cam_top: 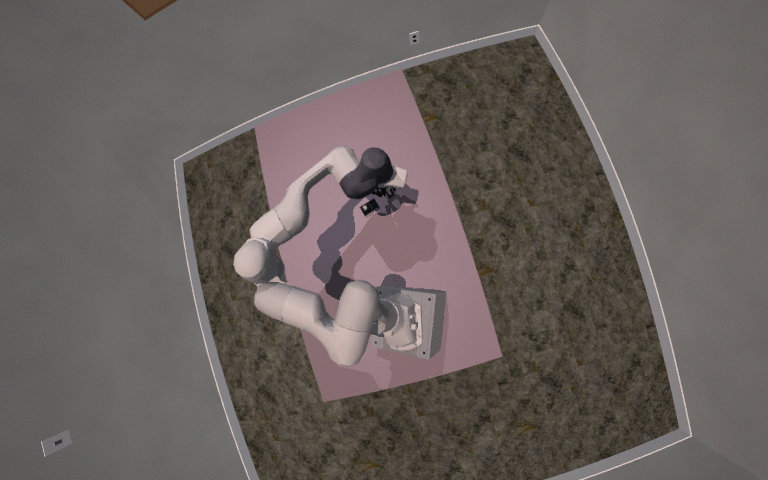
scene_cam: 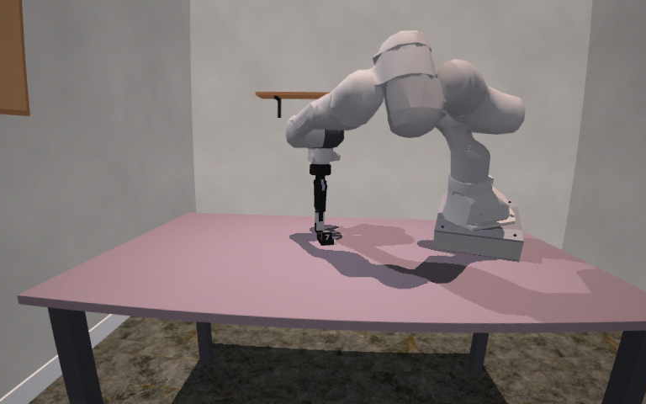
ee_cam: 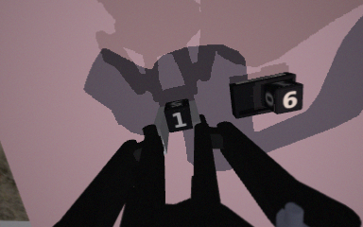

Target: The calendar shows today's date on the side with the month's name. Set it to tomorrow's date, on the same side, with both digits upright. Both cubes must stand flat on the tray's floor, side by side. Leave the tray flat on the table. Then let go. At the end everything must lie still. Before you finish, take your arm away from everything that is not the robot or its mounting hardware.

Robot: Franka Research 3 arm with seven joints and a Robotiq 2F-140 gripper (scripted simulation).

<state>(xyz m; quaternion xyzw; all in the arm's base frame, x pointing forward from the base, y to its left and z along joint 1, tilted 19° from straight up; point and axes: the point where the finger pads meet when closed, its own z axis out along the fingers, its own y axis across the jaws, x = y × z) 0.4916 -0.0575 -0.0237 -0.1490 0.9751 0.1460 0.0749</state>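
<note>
Now: hand 3 cm above the black digit cube. Round my hand: black calendar tray (10 cm to the left, 4 cm below, 3 cm behind).
</note>
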